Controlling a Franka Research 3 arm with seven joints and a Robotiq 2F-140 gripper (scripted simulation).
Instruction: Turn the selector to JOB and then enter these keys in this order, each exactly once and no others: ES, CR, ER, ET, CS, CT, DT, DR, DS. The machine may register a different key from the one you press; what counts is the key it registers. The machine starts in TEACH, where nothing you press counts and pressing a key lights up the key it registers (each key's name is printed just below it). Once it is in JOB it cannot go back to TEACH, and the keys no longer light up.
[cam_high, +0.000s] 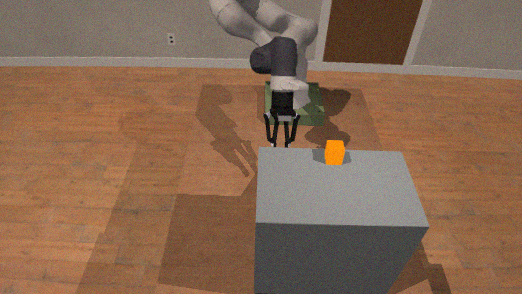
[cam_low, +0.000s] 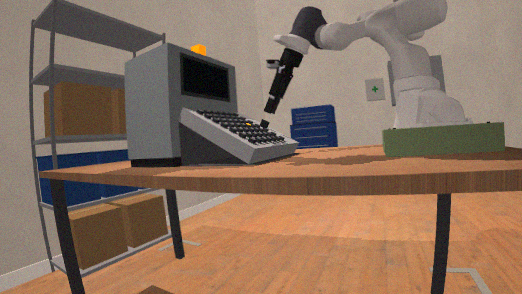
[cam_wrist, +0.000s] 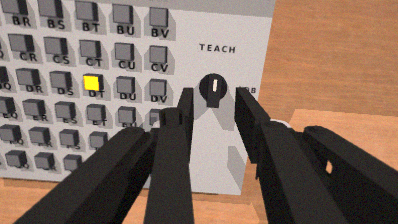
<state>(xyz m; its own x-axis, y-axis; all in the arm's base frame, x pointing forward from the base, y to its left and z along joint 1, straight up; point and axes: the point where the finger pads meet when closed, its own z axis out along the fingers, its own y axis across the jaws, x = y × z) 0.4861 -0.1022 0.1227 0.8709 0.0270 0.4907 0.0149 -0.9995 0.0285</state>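
My hand is 7 cm above the black selector knob and 4 cm short of it. The rest, counted from my hand: keyboard 11 cm to the left, 11 cm below, 7 cm ahead.
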